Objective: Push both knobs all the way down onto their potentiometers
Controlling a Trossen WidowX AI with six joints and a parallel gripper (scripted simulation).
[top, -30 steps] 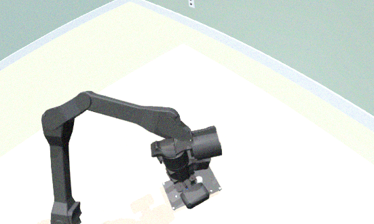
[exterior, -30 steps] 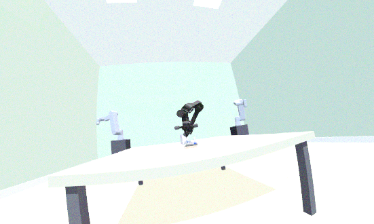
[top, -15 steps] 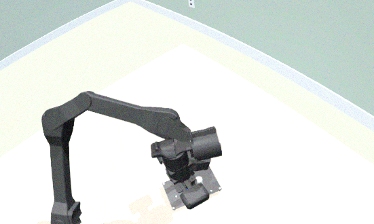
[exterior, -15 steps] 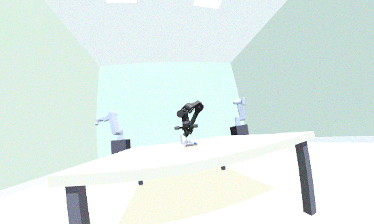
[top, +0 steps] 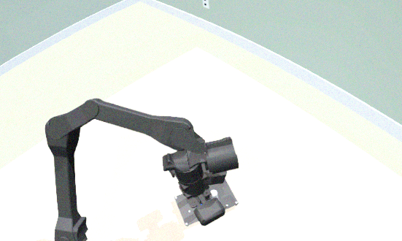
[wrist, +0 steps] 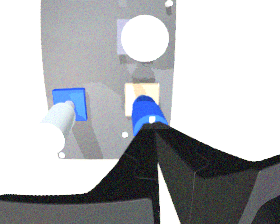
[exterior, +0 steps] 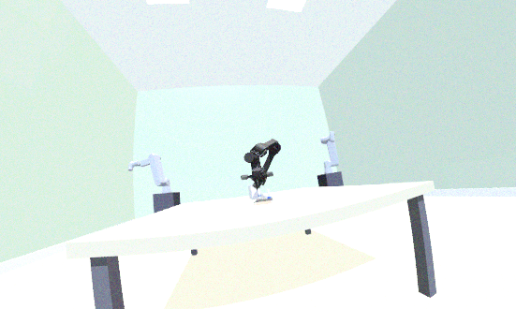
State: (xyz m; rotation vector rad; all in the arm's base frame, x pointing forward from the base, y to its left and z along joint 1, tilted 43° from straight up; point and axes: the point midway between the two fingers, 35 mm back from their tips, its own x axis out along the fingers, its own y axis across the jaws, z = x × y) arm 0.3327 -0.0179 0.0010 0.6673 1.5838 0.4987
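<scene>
Right now my gripper tip is 10 mm above the blue knob. Round my gripper tip: white knob (40 mm ahead, 10 mm to the right).
</scene>
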